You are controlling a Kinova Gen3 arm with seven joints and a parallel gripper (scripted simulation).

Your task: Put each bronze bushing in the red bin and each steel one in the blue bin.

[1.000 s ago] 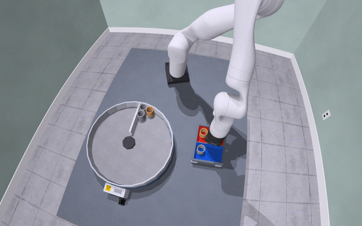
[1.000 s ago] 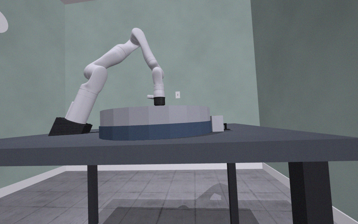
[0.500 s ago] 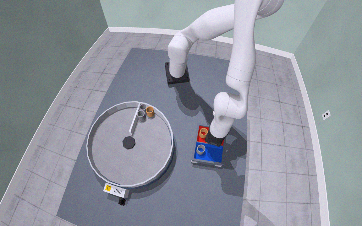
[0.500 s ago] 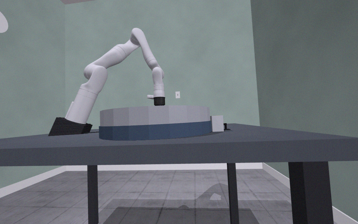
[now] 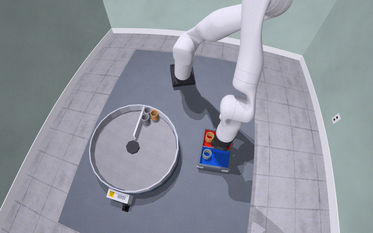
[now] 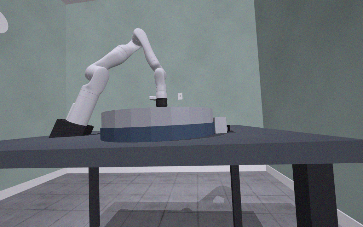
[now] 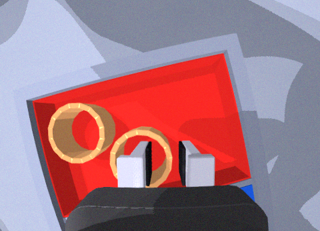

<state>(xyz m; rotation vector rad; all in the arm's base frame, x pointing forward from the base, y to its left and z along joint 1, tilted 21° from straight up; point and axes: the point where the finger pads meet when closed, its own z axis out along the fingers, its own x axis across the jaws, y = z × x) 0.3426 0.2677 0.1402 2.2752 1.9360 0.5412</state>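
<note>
Right now the grey tray is 30 mm ahead of my hand, 20 mm below it and 10 mm to the right of it. Round my hand: turntable: 380 mm to the right, 140 mm ahead, 10 mm above.
</note>
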